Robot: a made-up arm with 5 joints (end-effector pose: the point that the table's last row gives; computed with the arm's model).
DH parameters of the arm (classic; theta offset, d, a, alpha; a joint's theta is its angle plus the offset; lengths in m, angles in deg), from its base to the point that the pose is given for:
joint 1: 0 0.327 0 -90
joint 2: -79.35 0 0.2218 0
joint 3: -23.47 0 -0.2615 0
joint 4: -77.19 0 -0.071 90
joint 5: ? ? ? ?
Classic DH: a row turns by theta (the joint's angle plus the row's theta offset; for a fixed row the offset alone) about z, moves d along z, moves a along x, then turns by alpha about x.
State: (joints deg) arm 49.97 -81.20 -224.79 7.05 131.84
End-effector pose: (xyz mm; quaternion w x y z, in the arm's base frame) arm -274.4 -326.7 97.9 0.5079 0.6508 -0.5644 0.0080
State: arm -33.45 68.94 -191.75 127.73 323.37
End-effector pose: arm 387.1 -255.7 457.3 0.0246 -0.9987 -0.0277 0.0351
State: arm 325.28 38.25 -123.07 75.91 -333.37
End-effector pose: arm 419.7 -290.8 428.7 0.0055 0.8575 -0.5086 0.0776
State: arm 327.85 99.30 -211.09 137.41 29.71
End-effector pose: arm 379.6 -238.6 287.1 0.0047 -0.8365 0.5012 0.2216
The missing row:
joint 5: 180 0.091 0 0
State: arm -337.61 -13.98 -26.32 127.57 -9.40
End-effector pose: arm 100.6 41.4 316.2 0.0781 0.6961 0.1982 -0.6856
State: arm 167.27 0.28 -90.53 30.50 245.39
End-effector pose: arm -401.0 90.6 619.4 0.2210 0.6733 -0.5464 -0.4465
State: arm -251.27 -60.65 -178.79 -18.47 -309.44
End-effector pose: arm 167.9 -495.1 498.9 0.7649 0.5495 0.3057 -0.1398
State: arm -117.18 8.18 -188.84 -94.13 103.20
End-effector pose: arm 33.9 65.9 712.9 0.0824 0.2541 0.6909 0.6718
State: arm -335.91 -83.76 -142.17 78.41 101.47
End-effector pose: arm -407.9 -182.4 642.0 0.8538 -0.2182 0.1748 -0.4392
